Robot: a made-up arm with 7 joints.
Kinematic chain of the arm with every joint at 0, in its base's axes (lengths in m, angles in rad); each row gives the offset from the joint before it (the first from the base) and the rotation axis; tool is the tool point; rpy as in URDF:
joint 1: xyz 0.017 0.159 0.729 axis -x
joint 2: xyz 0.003 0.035 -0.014 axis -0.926 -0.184 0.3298
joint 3: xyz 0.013 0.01 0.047 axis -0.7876 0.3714 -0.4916
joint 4: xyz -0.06 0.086 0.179 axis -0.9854 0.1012 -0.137
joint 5: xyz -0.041 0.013 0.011 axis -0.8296 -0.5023 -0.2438
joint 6: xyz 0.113 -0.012 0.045 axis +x
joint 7: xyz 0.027 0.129 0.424 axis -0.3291 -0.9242 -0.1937
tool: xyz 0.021 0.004 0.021 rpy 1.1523 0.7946 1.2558
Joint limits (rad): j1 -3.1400..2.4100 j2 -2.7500..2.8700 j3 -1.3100..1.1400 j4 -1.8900..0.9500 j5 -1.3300..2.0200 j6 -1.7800..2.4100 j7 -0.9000..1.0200
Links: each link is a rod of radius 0.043 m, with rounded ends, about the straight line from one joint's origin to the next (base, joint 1, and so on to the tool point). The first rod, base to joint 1, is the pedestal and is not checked.
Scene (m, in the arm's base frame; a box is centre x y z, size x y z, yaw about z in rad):
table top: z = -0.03
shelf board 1: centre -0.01 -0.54 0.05 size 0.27 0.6 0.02 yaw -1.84
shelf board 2: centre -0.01 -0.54 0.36 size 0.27 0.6 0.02 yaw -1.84
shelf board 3: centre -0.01 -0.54 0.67 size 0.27 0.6 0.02 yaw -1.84
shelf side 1: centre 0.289 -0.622 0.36 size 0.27 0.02 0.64 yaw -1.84
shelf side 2: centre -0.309 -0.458 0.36 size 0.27 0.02 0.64 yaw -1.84
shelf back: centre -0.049 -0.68 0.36 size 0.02 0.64 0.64 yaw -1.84
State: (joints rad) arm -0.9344 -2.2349 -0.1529 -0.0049 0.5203 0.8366 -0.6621
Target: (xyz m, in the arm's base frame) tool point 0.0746 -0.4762 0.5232
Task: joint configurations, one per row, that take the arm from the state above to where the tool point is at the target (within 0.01 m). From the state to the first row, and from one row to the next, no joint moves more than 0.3 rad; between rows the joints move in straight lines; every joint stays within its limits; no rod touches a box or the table.
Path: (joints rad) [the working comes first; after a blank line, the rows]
Joints at the target: -0.7911 -2.1464 -0.2429 0.6178 1.0228 0.2715 -0.7565
Straight joint move there: touches shelf board 2.

1: -1.1021 -2.2467 -0.1454 0.2338 0.6004 0.5866 -0.7216
2: -1.2697 -2.2585 -0.1378 0.4726 0.6805 0.3365 -0.7810
3: -1.4374 -2.2704 -0.1303 0.7113 0.7606 0.0865 -0.8405
4: -1.6050 -2.2822 -0.1228 0.9500 0.8407 -0.1635 -0.9000
5: -1.3337 -2.2369 -0.1628 0.8393 0.9014 -0.0185 -0.8522
6: -1.0624 -2.1917 -0.2028 0.7285 0.9621 0.1265 -0.8044
7: -0.7911 -2.1464 -0.2429 0.6178 1.0228 0.2715 -0.7565

